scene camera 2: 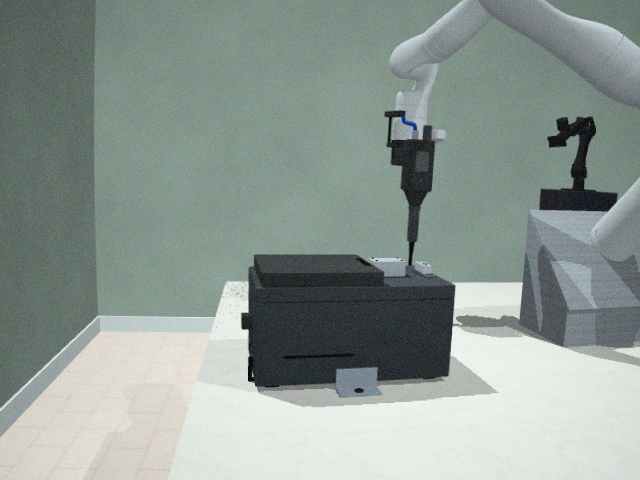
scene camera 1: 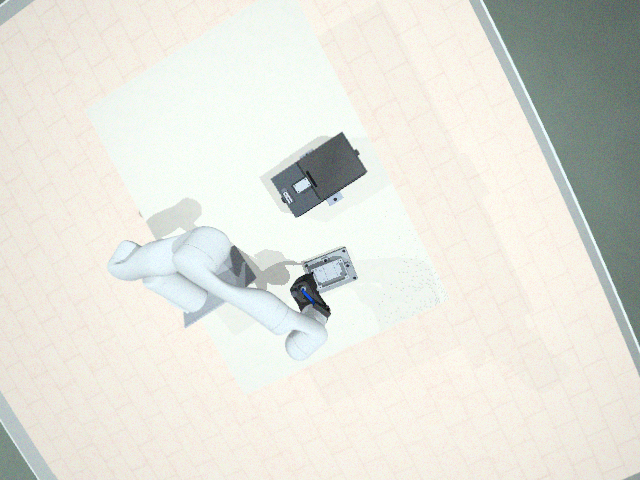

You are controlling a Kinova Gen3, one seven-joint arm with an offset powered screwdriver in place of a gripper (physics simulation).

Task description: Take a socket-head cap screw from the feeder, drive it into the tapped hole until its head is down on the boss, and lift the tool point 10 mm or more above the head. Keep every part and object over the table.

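Note:
The dark box-shaped feeder [scene camera 1: 336, 162] [scene camera 2: 351, 330] stands on the table, with a raised black lid and a light block [scene camera 1: 301, 185] [scene camera 2: 388, 266] on its top. The grey metal part [scene camera 1: 352, 271] with holes near its corners lies apart from the feeder in scene camera 1; the feeder hides it in scene camera 2. My black screwdriver [scene camera 1: 299, 285] [scene camera 2: 410, 261] is over the left end of the part in scene camera 1. It points almost straight down in scene camera 2, its tip passing behind the feeder's top edge. The tip, any screw on it and the tapped hole cannot be made out.
The white arm [scene camera 1: 258, 304] [scene camera 2: 449, 38] reaches over the pale table [scene camera 1: 206, 103] [scene camera 2: 465, 434] from a grey pedestal [scene camera 2: 599, 325]. A small bracket [scene camera 1: 334, 198] [scene camera 2: 357, 379] stands at the feeder's side. A small black arm [scene camera 2: 581, 149] shows at the back right in scene camera 2.

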